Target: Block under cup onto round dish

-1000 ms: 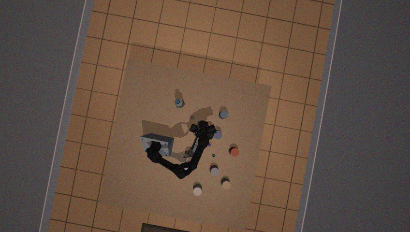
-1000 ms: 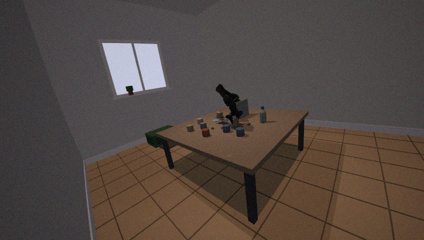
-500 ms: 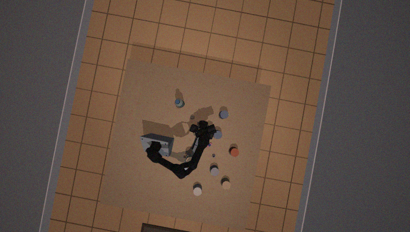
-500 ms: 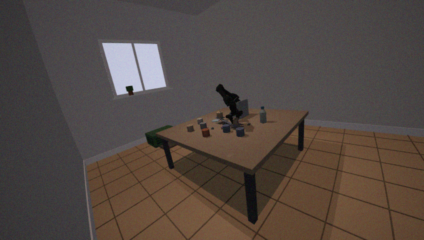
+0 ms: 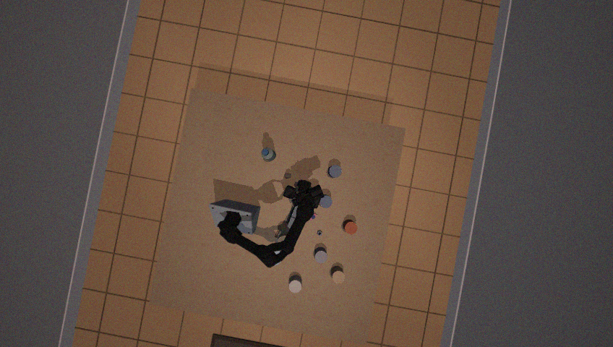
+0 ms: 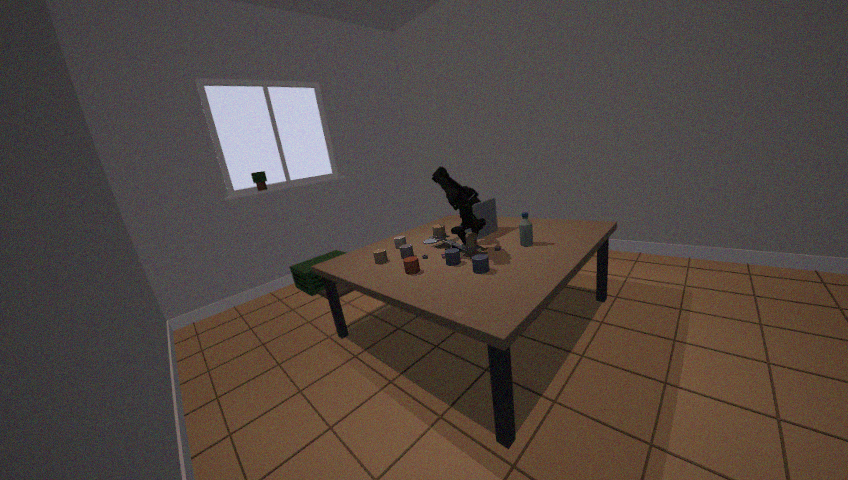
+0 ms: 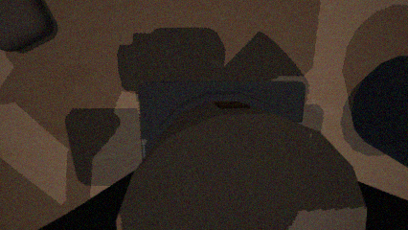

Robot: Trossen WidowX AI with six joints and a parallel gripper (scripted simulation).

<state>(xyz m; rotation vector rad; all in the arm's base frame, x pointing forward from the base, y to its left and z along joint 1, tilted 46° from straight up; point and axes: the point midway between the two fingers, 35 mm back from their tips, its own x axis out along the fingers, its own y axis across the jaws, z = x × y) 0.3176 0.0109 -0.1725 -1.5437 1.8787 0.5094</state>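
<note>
The grey lump lies 10 cm behind my gripper tip, 10 cm to the left of it and 5 cm below it. The rest, counted from my gripper tip: grey cup 16 cm ahead, 32 cm to the right, 3 cm below; then balance 3 cm behind, 13 cm to the right, 2 cm below; then bottle 22 cm behind, 21 cm to the left, 5 cm above.
</note>
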